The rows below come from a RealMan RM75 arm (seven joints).
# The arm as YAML. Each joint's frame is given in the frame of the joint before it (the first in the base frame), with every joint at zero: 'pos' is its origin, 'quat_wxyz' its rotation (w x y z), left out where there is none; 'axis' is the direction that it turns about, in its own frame. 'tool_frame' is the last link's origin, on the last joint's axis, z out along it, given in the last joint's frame.
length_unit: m
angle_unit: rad
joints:
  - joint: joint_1
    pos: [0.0, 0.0, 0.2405]
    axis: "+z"
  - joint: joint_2
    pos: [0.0, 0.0, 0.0]
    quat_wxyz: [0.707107, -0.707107, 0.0, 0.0]
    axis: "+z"
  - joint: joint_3
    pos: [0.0, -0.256, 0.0]
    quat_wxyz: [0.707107, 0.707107, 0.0, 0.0]
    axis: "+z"
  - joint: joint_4
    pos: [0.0, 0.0, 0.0]
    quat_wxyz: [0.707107, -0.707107, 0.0, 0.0]
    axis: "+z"
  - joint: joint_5
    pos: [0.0, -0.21, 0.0]
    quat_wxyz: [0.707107, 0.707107, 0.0, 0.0]
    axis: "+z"
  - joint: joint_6
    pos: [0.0, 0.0, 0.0]
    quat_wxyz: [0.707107, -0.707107, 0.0, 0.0]
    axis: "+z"
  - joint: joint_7
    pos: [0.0, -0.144, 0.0]
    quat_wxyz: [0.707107, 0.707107, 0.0, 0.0]
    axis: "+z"
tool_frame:
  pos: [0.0, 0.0, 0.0]
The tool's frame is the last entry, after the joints.
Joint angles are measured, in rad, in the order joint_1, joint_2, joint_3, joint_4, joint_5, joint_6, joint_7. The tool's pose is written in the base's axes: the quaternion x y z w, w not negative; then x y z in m. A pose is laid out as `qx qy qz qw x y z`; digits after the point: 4 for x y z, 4 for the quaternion.
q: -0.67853 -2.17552 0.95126 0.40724 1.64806 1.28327 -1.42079
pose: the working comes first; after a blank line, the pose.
Where each joint sits with the arm in this pose, in the base's axes (m; each line is computed from the numbers above, not from the rounded line before):
joint_1: 0.0000 0.0000 0.2405
joint_2: 0.0000 0.0000 0.2405
joint_3: -0.1640 0.1322 0.0950
joint_4: -0.1640 0.1322 0.0950
joint_5: -0.2663 0.3017 0.0251
joint_6: -0.2663 0.3017 0.0251
joint_7: -0.1916 0.3508 -0.0878
the tool: -0.1916 0.3508 -0.0878

-0.8996 -0.2875 -0.3166 0.0885 -0.1916 0.3508 -0.0878
